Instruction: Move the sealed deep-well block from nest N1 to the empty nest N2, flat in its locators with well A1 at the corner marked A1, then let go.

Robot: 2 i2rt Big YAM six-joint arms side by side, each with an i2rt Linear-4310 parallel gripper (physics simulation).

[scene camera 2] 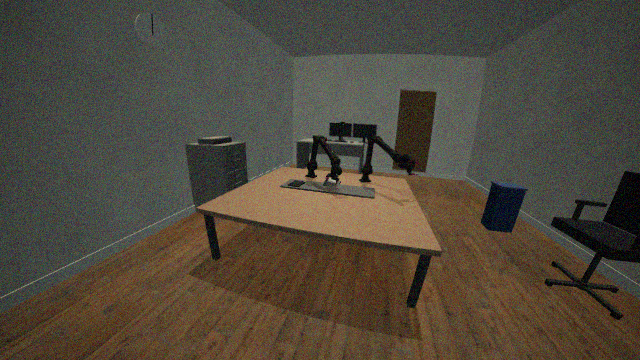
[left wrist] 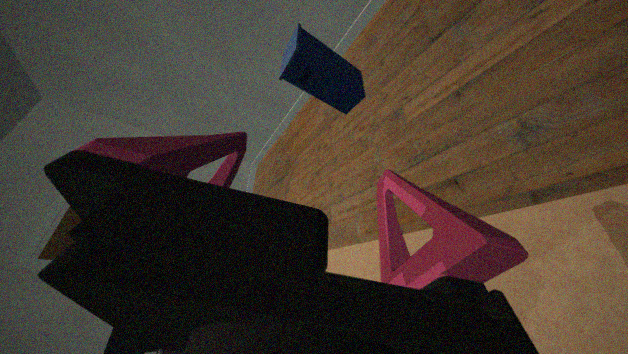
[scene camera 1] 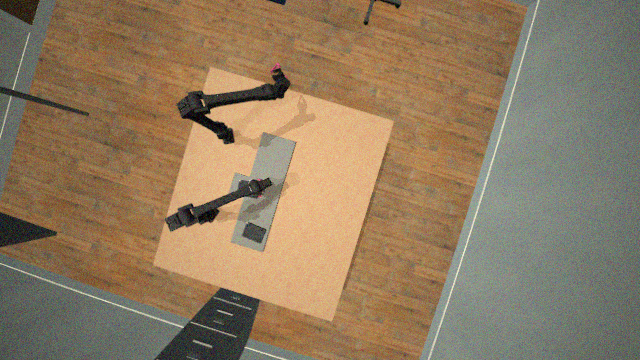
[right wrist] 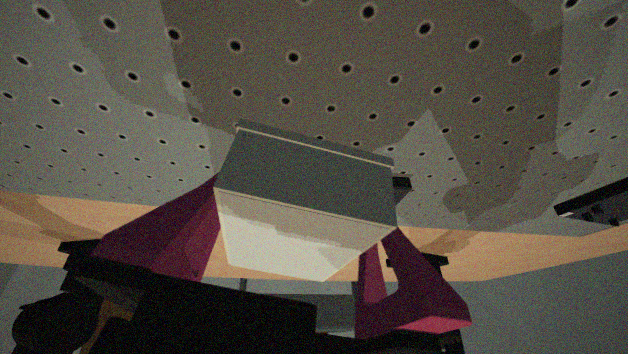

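Where they show: left gripper, between the fingertips: (scene camera 2: 418, 170) (left wrist: 316, 159) (scene camera 1: 281, 69); right gripper, between the fingertips: (scene camera 2: 331, 184) (right wrist: 305, 185); left arm's base, origin of its link: (scene camera 2: 364, 181) (scene camera 1: 228, 136); right arm's base, origin of its link: (scene camera 2: 311, 176) (scene camera 1: 211, 213).
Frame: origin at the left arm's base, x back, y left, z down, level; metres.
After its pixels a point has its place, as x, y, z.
My right gripper (scene camera 1: 259, 188) @[-0.199, -0.462, -0.041] (right wrist: 305, 185) @[-0.199, -0.462, -0.041] is shut on the deep-well block (right wrist: 305, 175) @[-0.230, -0.471, -0.054], with a magenta finger at each end. The block shows a grey side and a pale face, over the perforated plate. One dark nest (scene camera 1: 254, 232) @[-0.076, -0.797, -0.025] (scene camera 2: 296, 183) @[-0.081, -0.801, -0.025] (right wrist: 592, 205) @[-0.055, -0.725, -0.025] lies near the plate's lower end in scene camera 1. Another dark nest (scene camera 1: 243, 184) @[-0.061, -0.406, -0.025] (right wrist: 401, 182) @[-0.147, -0.527, -0.019] is partly hidden by the right arm in scene camera 1 and mostly hidden by the block in the right wrist view. N1, N2 and A1 marks are not readable. My left gripper (scene camera 1: 276, 68) @[-0.554, 0.270, -0.264] (left wrist: 316, 159) @[-0.554, 0.270, -0.264] is open and empty, away from the plate.
The long grey plate (scene camera 1: 274, 150) @[-0.351, -0.184, -0.013] (scene camera 2: 357, 191) @[-0.362, -0.245, -0.013] lies on the wooden table (scene camera 1: 330, 210) @[-0.702, -0.738, 0.000] (scene camera 2: 320, 215) @[-0.778, -0.697, 0.000]. The left arm (scene camera 1: 240, 97) @[-0.326, 0.042, -0.442] reaches over the table's upper edge in scene camera 1. A blue bin (scene camera 2: 502, 207) (left wrist: 325, 70) and a chair (scene camera 2: 595, 235) stand on the floor.
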